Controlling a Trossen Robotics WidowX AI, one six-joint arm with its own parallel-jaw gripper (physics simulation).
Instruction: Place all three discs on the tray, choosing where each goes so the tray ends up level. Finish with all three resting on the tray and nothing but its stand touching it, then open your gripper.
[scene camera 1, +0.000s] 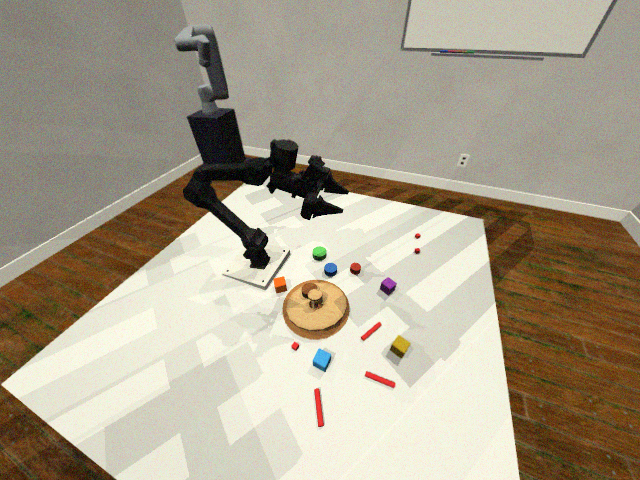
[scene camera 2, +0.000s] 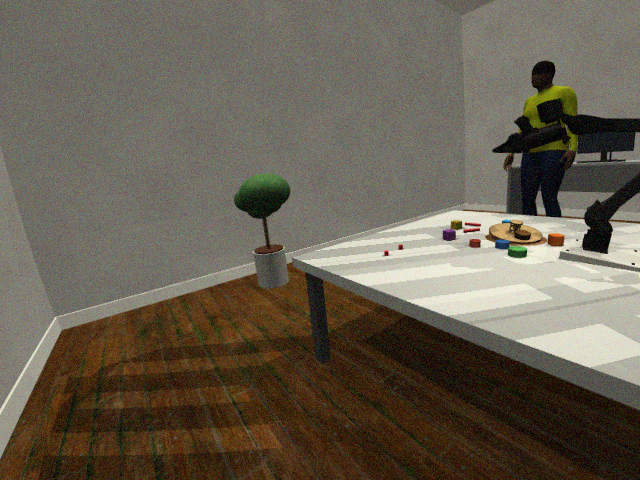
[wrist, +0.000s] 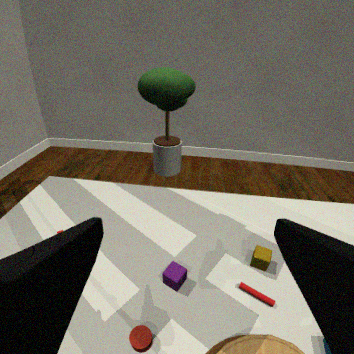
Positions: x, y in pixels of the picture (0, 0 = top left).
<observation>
my gripper: scene camera 1; scene camera 2 495, 151; wrist
same spot on my gripper: (wrist: 50, 275) = (scene camera 1: 335, 186)
</observation>
